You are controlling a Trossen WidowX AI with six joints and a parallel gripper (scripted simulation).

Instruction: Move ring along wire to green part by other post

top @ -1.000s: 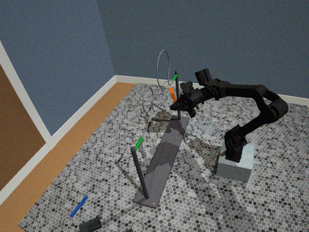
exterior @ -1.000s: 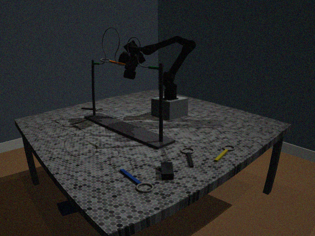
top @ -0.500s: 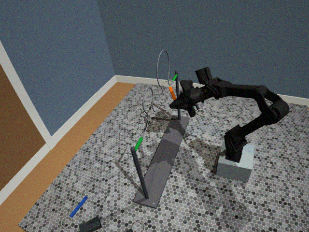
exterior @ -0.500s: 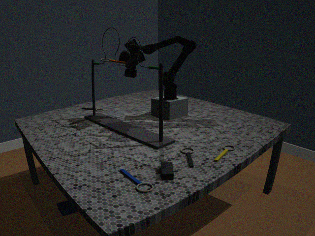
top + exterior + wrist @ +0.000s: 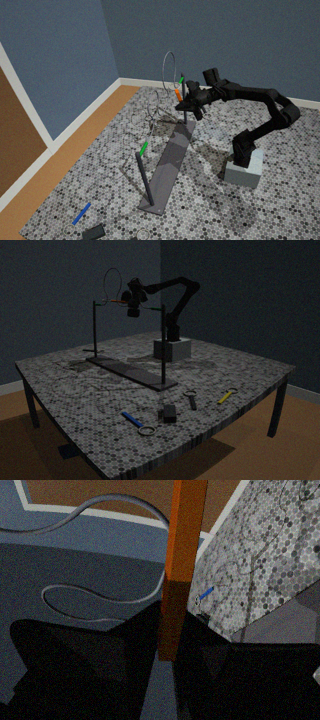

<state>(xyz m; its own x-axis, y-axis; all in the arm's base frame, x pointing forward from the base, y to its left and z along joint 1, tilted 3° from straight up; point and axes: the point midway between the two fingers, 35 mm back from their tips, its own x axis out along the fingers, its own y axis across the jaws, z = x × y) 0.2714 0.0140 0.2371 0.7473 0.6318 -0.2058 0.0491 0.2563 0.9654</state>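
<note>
Right now my gripper tip is 40 mm short of the orange-handled ring, 90 mm to the left of it and 20 mm below it. Round my gripper tip: yellow-handled ring 150 mm behind, 530 mm to the left, 330 mm below; blue-handled ring 270 mm ahead, 510 mm to the left, 330 mm below; dark block 150 mm ahead, 510 mm to the left, 320 mm below.
</note>
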